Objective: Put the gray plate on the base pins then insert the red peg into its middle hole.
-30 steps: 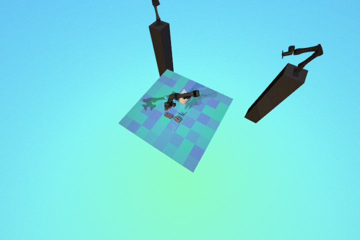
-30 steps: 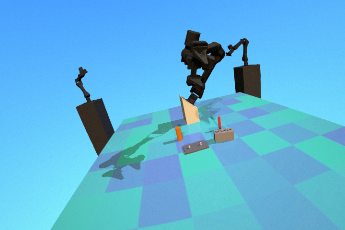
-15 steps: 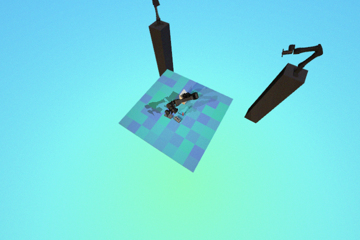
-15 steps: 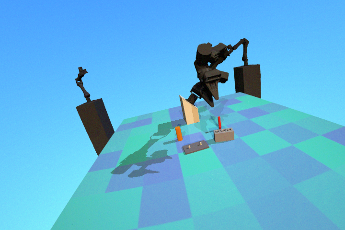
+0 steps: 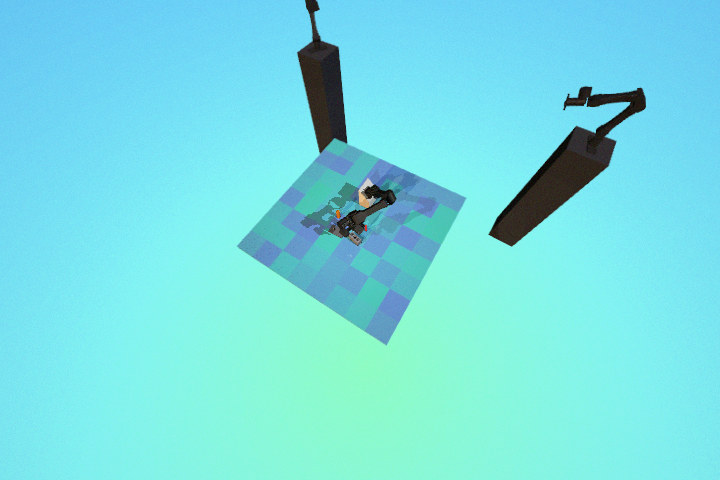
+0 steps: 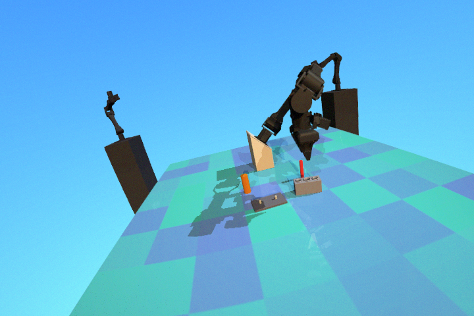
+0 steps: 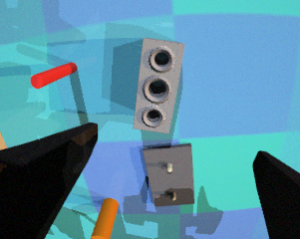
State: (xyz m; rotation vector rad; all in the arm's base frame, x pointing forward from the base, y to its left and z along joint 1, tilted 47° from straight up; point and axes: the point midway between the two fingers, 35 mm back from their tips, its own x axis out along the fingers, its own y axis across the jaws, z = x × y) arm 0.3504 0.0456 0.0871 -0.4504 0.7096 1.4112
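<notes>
Right now my gripper tip is 11 cm above the gray plate and 1 cm past it. Round my gripper tip: dark base 15 cm to the right, 14 cm below; then red peg 13 cm behind, 11 cm below, 3 cm to the left; then orange cylinder 22 cm to the right, 11 cm below, 11 cm behind.
</notes>
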